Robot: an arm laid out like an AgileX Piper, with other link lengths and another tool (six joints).
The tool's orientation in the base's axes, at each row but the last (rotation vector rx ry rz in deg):
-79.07 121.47 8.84
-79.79 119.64 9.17
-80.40 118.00 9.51
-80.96 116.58 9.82
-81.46 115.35 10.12
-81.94 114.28 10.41
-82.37 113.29 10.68
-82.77 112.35 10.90
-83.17 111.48 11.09
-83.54 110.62 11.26
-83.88 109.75 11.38
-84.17 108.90 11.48
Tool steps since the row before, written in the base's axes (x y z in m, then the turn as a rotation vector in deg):
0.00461 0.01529 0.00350 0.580 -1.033 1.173
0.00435 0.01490 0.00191 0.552 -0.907 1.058
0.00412 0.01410 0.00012 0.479 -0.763 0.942
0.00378 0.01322 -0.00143 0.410 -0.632 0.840
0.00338 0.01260 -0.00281 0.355 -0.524 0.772
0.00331 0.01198 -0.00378 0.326 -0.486 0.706
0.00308 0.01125 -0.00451 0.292 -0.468 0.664
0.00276 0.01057 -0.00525 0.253 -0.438 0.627
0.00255 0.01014 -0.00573 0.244 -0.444 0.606
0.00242 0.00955 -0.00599 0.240 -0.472 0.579
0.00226 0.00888 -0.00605 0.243 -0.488 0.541
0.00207 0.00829 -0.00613 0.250 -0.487 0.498
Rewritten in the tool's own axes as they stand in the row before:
-0.01533 0.00218 0.00524 0.027 -1.225 -1.130
-0.01400 0.00230 0.00657 -0.002 -1.119 -0.997
-0.01222 0.00235 0.00781 -0.035 -0.967 -0.874
-0.01046 0.00248 0.00869 -0.066 -0.827 -0.765
-0.00900 0.00278 0.00945 -0.101 -0.718 -0.686
-0.00784 0.00273 0.00999 -0.087 -0.661 -0.630
-0.00671 0.00275 0.01019 -0.071 -0.613 -0.604
-0.00560 0.00290 0.01035 -0.067 -0.557 -0.578
-0.00487 0.00299 0.01046 -0.048 -0.545 -0.570
-0.00417 0.00291 0.01035 -0.010 -0.544 -0.565
-0.00352 0.00280 0.01002 0.026 -0.541 -0.544
-0.00292 0.00276 0.00972 0.051 -0.535 -0.509

